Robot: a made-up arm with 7 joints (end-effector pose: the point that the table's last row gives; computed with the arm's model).
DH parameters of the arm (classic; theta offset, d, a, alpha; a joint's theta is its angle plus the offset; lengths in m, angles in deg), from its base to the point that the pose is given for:
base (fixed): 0 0 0 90
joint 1: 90 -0.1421 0 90
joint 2: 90 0 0 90
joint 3: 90 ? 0 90
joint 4: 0 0 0 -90
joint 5: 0 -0.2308 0 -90
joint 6: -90 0 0 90
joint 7: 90 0 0 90
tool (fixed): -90 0 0 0
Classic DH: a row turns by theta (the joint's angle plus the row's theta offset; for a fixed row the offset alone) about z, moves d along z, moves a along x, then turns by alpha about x.
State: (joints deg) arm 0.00 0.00 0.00 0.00 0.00 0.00 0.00
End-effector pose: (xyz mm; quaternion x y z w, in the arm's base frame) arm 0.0 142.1 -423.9 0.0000 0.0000 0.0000 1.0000
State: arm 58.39 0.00 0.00 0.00 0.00 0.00 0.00
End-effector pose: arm 361.0 142.1 -222.2 0.0000 -0.4878 0.0000 0.8730
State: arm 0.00 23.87 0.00 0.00 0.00 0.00 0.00
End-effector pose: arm 0.0 313.6 -387.6 0.2068 0.0000 0.0000 0.9784
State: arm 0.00 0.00 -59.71 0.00 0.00 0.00 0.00
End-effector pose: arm 0.0 142.1 -423.9 0.0000 0.0000 -0.4978 0.8673
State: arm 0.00 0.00 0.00 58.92 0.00 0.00 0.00
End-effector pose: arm 197.7 142.1 -312.2 0.0000 -0.4918 0.0000 0.8707
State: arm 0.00 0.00 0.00 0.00 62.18 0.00 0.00
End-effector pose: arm 0.0 142.1 -423.9 0.0000 0.0000 0.5164 0.8564
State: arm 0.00 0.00 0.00 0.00 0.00 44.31 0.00
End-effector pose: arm 0.0 142.1 -423.9 0.0000 0.3771 0.0000 0.9262
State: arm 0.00 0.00 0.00 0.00 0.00 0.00 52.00
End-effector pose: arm 0.0 142.1 -423.9 -0.4384 0.0000 0.0000 0.8988
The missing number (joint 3, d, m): -0.1931
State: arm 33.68 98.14 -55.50 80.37 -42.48 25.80 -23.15
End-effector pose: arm 192.0 398.0 -55.7 0.7773 -0.1279 -0.5703 0.2326
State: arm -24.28 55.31 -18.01 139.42 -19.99 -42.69 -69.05
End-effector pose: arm 110.3 130.3 -102.7 -0.0412 -0.9753 0.0176 0.2162
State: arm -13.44 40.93 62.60 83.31 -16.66 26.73 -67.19
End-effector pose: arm 95.0 440.0 -56.5 0.8869 -0.2204 0.3473 0.2101
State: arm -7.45 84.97 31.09 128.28 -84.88 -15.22 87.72
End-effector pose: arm 165.4 200.2 67.9 0.6855 0.2841 -0.5880 0.3220
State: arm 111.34 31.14 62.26 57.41 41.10 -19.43 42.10
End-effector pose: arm 137.2 453.6 150.8 0.0758 0.8665 -0.2438 0.4289
